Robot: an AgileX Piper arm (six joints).
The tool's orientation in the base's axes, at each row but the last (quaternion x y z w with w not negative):
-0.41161 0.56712 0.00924 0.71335
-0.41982 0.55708 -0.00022 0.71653
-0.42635 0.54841 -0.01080 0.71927
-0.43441 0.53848 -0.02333 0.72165
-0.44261 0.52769 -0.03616 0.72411
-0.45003 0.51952 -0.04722 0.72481
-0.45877 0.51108 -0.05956 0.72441
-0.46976 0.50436 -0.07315 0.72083
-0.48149 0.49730 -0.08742 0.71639
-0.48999 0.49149 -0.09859 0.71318
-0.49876 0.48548 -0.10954 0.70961
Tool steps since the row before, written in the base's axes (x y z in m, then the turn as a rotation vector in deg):
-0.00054 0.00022 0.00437 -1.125 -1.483 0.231
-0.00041 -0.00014 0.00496 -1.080 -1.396 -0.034
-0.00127 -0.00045 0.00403 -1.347 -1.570 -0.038
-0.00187 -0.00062 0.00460 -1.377 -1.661 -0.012
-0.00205 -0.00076 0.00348 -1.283 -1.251 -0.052
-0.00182 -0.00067 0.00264 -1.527 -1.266 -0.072
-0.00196 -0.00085 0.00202 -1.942 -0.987 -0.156
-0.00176 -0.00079 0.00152 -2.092 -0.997 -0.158
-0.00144 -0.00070 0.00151 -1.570 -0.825 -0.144
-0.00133 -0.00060 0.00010 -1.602 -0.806 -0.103
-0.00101 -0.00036 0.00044 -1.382 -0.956 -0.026
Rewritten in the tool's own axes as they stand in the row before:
-0.00386 -0.00212 -0.00022 0.083 -0.573 -1.784
-0.00405 -0.00288 -0.00028 0.271 -0.379 -1.703
-0.00343 -0.00223 -0.00114 0.252 -0.366 -2.021
-0.00395 -0.00257 -0.00167 0.265 -0.427 -2.098
-0.00306 -0.00197 -0.00191 0.123 -0.190 -1.778
-0.00235 -0.00152 -0.00171 0.034 -0.088 -1.983
-0.00184 -0.00120 -0.00196 -0.259 0.292 -2.149
-0.00139 -0.00093 -0.00180 -0.324 0.343 -2.274
-0.00123 -0.00103 -0.00151 -0.181 0.237 -1.754
-0.00035 0.00007 -0.00142 -0.233 0.225 -1.767
-0.00053 -0.00020 -0.00101 -0.071 0.018 -1.679

